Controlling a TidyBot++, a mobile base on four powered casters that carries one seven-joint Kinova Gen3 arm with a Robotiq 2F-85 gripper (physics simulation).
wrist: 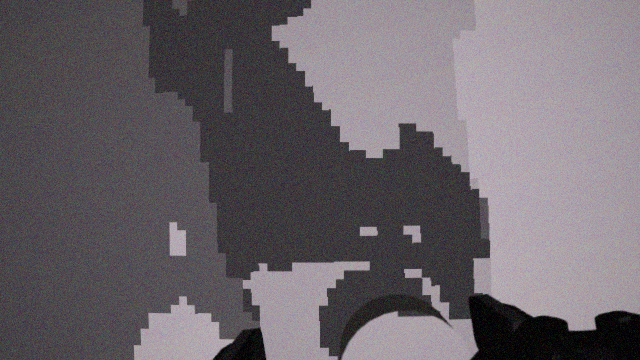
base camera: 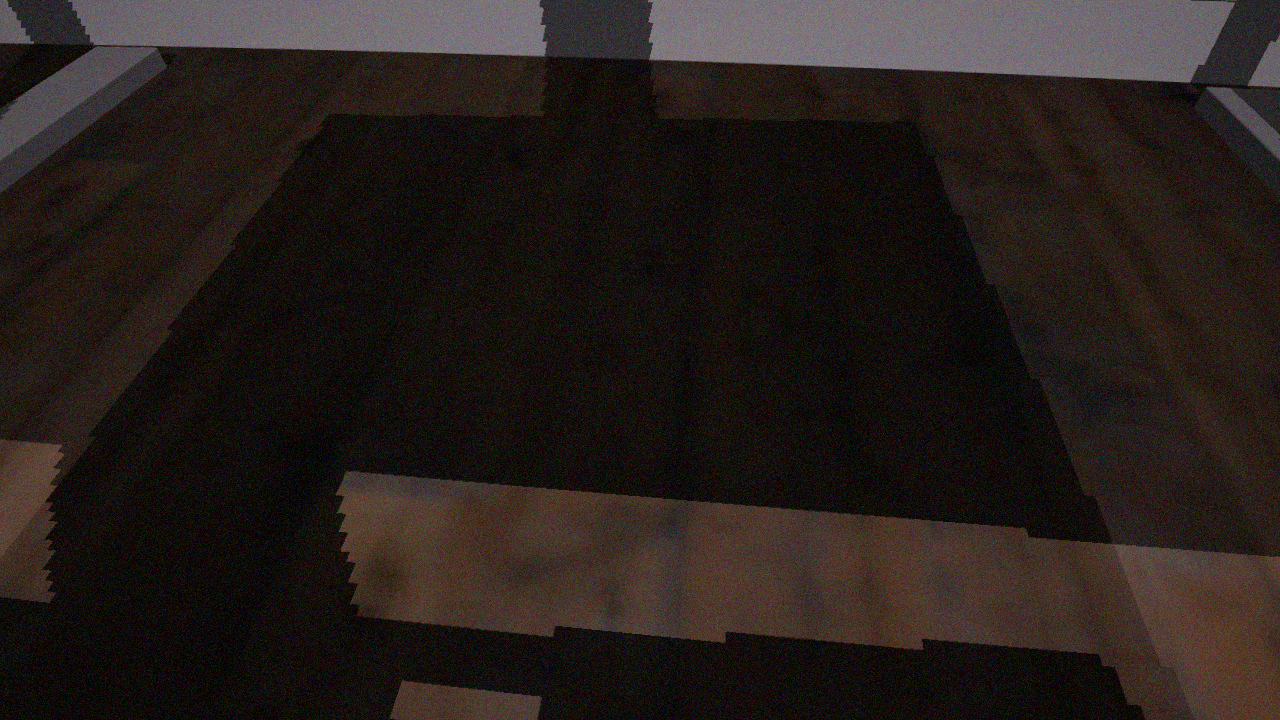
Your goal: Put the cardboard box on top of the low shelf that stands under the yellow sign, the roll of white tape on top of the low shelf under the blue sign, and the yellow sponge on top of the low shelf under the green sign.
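Frame: origin at the arm's base, x back, y right, z up, level; metres.
Seen in the pictures: gripper, fingertip midpoint: (wrist: 367, 337).
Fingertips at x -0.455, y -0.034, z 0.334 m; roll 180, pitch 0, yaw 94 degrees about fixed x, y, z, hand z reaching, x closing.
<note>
A point is followed by its place in that frame.
A round white disc, which looks like the roll of white tape (wrist: 407, 337) {z 0.347, x -0.458, y -0.020 m}, shows at the bottom of the wrist view, with a dark curved side along its upper edge. It lies on or just above a pale surface (wrist: 385, 75) {z 0.323, x -0.565, y -0.015 m} crossed by the arm's shadow. My gripper (wrist: 367, 337) {z 0.334, x -0.455, y -0.034 m} is open; its two black fingertips stand wide apart, one on each side of the disc and not touching it in this view. How far the fingertips are above the surface cannot be told. The cardboard box, the yellow sponge and the coloured signs do not show in either view.
In the base camera view a pale upright surface (base camera: 313, 25) {z -0.367, x -0.952, y -0.437 m} runs along the top. Pale bars (base camera: 80, 94) (base camera: 1248, 134) {z -0.375, x -0.735, y 0.549 m} stand out at the far left and far right over the dark wooden floor (base camera: 1118, 268) {z -0.397, x -0.552, y 0.357 m}. A large dark shadow covers the middle.
</note>
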